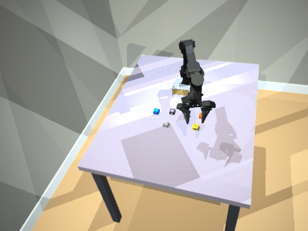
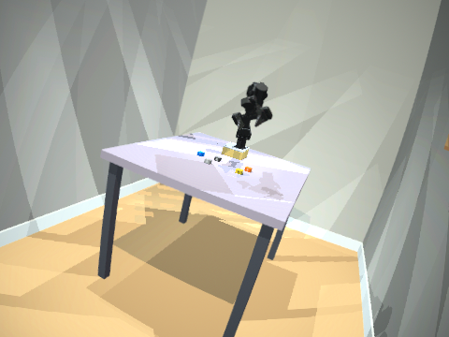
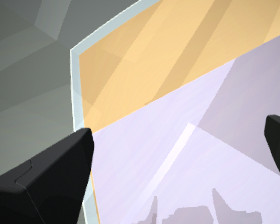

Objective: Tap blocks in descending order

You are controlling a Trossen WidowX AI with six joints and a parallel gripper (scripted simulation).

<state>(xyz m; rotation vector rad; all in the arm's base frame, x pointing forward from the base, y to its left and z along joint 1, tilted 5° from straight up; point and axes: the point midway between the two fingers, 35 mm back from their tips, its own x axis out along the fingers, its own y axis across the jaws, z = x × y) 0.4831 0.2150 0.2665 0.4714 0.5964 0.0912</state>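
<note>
Now: gripper tip 300 mm past the orange block, 50 mm to the left of it and 260 mm above it. The rest, counted from my gripper tip: blue block: 250 mm behind, 330 mm to the right, 260 mm below; then dark grey block: 280 mm behind, 230 mm to the right, 260 mm below; then yellow block: 200 mm behind, 60 mm to the right, 260 mm below.
</note>
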